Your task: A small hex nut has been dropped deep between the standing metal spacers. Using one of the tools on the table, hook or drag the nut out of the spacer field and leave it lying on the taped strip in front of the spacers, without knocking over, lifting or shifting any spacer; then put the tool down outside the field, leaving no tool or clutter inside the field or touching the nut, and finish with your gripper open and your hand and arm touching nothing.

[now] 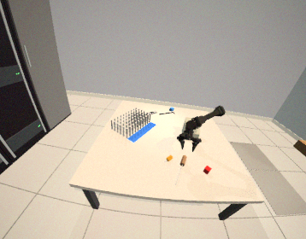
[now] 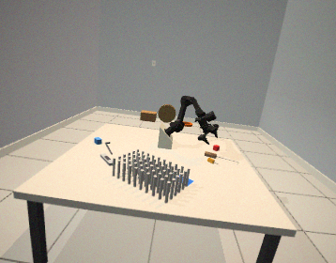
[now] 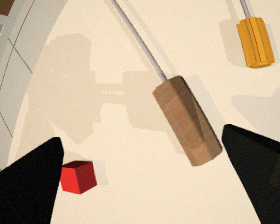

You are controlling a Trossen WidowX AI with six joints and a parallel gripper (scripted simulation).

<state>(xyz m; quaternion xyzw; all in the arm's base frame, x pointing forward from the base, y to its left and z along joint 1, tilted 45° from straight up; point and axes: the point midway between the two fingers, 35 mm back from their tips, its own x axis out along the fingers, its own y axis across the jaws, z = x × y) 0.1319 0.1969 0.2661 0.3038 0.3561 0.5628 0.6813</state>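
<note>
Now: the orange-handled tool 11 cm below my gripper tip, 11 cm ahead of it and 2 cm to the right of it. From my gripper tip the other things lie so: flat grey tool (74 cm to the right, 23 cm ahead, 11 cm below); blue taped strip (37 cm to the right, 32 cm ahead, 13 cm below); red cube (17 cm behind, 11 cm below, 9 cm to the left).
</note>
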